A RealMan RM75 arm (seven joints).
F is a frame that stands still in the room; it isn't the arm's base.
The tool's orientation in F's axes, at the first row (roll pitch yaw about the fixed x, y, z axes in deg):
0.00, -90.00, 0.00
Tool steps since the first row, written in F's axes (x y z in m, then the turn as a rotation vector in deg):
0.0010, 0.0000, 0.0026, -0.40, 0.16, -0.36
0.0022, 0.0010, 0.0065, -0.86, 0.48, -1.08
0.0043, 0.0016, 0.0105, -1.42, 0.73, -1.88
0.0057, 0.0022, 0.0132, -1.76, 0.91, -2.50
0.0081, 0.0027, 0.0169, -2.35, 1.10, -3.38
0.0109, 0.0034, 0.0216, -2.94, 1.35, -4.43
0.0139, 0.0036, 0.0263, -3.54, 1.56, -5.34
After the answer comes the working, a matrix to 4 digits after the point.
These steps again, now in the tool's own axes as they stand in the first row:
0.0026, 0.0000, -0.0010, -0.36, 0.16, 0.40
0.0065, 0.0010, -0.0022, -1.08, 0.48, 0.86
0.0105, 0.0016, -0.0043, -1.88, 0.73, 1.42
0.0132, 0.0022, -0.0057, -2.50, 0.91, 1.76
0.0169, 0.0027, -0.0081, -3.38, 1.10, 2.35
0.0216, 0.0034, -0.0109, -4.43, 1.35, 2.94
0.0263, 0.0036, -0.0139, -5.34, 1.56, 3.54

The tool's axes in the first row as the columns of a matrix, in F's axes (rounded; the answer above uses it unrounded):
0.0000, 0.0000, -1.0000
0.0000, 1.0000, 0.0000
1.0000, 0.0000, 0.0000

